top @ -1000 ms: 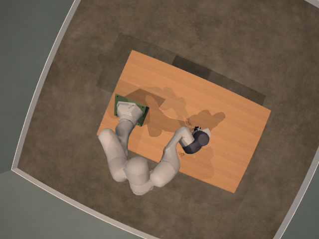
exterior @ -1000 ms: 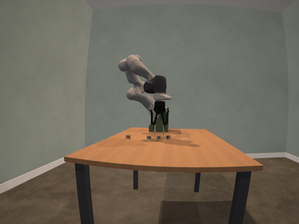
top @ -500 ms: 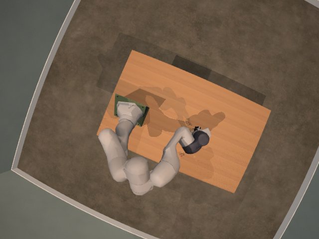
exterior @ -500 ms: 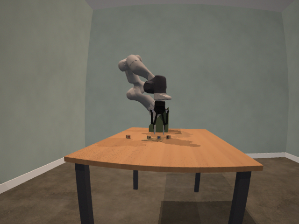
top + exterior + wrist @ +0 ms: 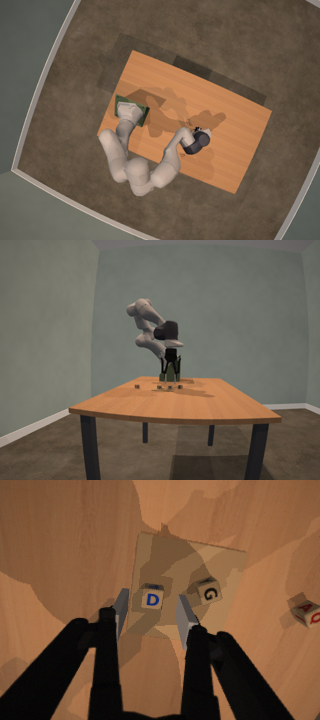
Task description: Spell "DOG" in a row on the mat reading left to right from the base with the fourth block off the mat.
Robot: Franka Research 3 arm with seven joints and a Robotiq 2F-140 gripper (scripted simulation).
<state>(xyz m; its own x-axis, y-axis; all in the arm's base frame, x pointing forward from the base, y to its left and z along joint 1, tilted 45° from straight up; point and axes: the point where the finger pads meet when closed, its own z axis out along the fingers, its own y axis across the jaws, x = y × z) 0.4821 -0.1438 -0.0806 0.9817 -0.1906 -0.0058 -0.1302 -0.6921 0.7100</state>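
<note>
The mat is 70 mm below my hand, 40 mm to the right of it and 10 mm behind it. Also, from my hand: G block: 70 mm to the right, 50 mm below, 10 mm ahead.
</note>
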